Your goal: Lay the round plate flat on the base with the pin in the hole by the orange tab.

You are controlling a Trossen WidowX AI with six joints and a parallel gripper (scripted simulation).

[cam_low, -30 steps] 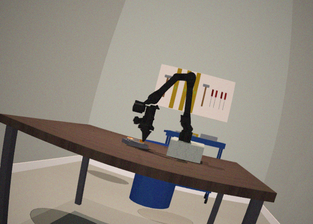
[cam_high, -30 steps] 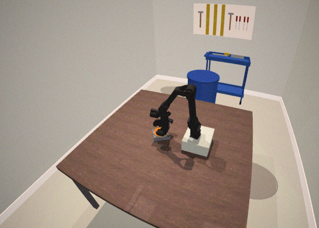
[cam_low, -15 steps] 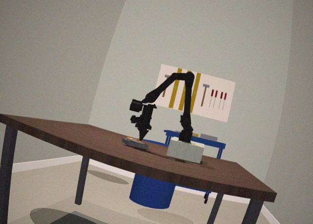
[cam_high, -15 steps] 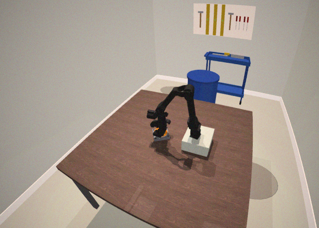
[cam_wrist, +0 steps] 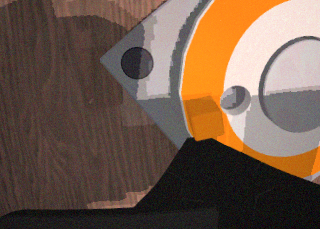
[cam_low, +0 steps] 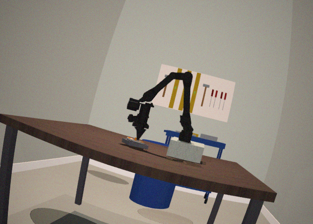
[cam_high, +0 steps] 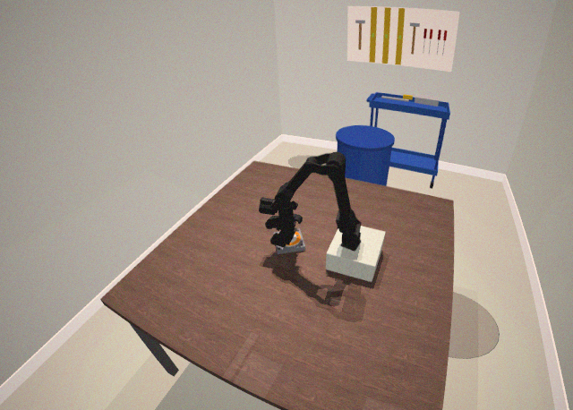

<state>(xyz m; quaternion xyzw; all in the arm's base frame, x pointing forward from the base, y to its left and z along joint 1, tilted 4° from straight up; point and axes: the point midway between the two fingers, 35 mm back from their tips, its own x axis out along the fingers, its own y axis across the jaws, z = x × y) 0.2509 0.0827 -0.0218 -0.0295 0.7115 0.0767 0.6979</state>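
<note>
Now: gripper tip 30 mm short of the base, 40 mm to the left of it and 20 mm above it. Also, from my gripper tip: round plate (20 mm ahead, 20 mm to the right).
</note>
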